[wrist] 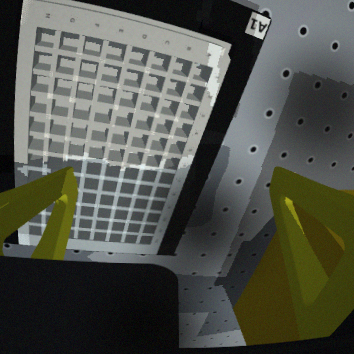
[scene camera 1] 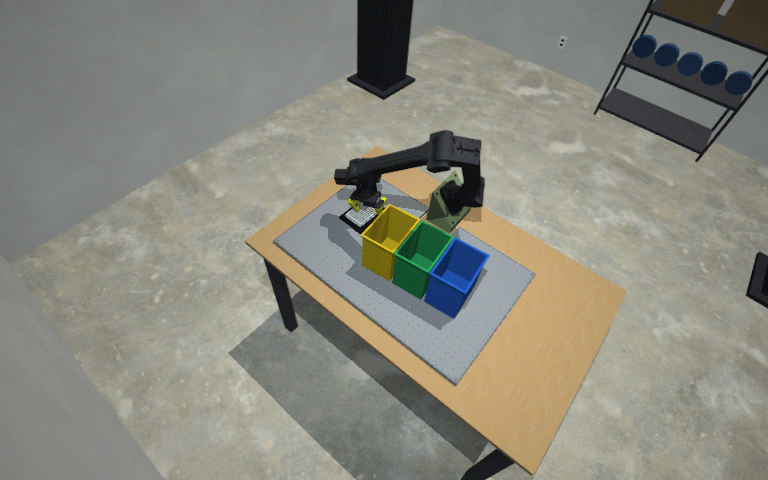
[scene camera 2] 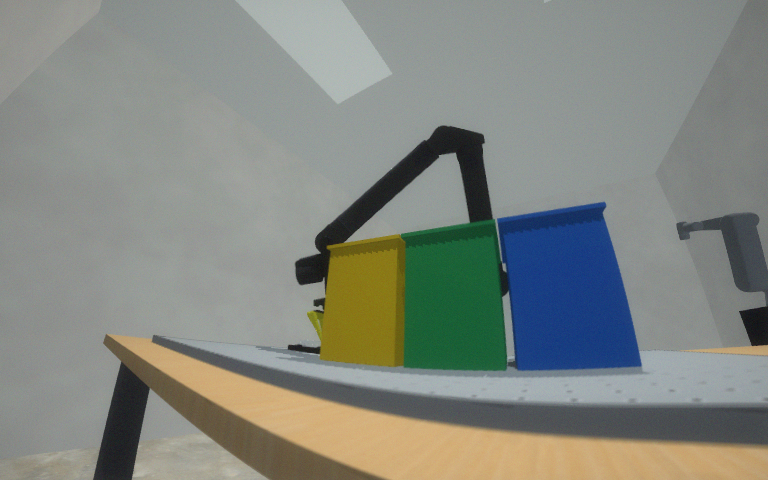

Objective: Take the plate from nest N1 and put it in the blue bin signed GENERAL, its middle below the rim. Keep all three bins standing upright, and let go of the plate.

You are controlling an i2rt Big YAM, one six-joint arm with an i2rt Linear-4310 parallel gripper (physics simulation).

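Pixels of known places: gripper, fingertip midpoint: (wrist: 173, 177) (scene camera 1: 369, 213); arm's base at its link origin: (scene camera 1: 451, 197).
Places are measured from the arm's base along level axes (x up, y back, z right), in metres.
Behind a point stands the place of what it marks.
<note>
The white gridded plate (scene camera 1: 360, 216) {x -0.075, y -0.271, z 0.238 m} (wrist: 115, 125) {x -0.072, y -0.225, z 0.246 m} lies flat in a black nest (scene camera 1: 351, 224) {x -0.086, y -0.320, z 0.242 m} (wrist: 220, 115) {x -0.086, y -0.215, z 0.194 m} (scene camera 2: 303, 348) {x -0.090, y -0.324, z 0.249 m}; no N1 sign can be read. My gripper (scene camera 1: 368, 210) {x -0.065, y -0.243, z 0.216 m} (wrist: 173, 177) {x -0.065, y -0.243, z 0.216 m} is open and empty, low over the plate. In the wrist view its left finger overlaps the plate's lower part; its right finger is past the nest's right side, beside the yellow bin. The blue bin (scene camera 1: 453, 294) {x 0.036, y -0.384, z -0.269 m} (scene camera 2: 566, 294) {x -0.020, y -0.388, z -0.240 m} stands upright, farthest from the nest; its GENERAL sign does not show. In scene camera 2, the yellow bin hides much of the gripper.
The yellow bin (scene camera 1: 376, 260) {x -0.017, y -0.422, z 0.022 m} (scene camera 2: 362, 305) {x -0.018, y -0.421, z 0.015 m} (wrist: 265, 300) {x -0.067, y -0.363, z 0.091 m} stands upright close beside the nest. The green bin (scene camera 1: 410, 280) {x -0.020, y -0.404, z -0.116 m} (scene camera 2: 453, 300) {x -0.016, y -0.404, z -0.113 m} stands upright between yellow and blue. All stand on a grey perforated board (scene camera 1: 453, 356) {x -0.097, y -0.492, z -0.375 m} on a wooden table (scene camera 1: 566, 350) {x -0.111, y -0.212, z -0.653 m}. A green bracket (scene camera 1: 438, 212) {x -0.032, y -0.072, z 0.004 m} holds the arm's base.
</note>
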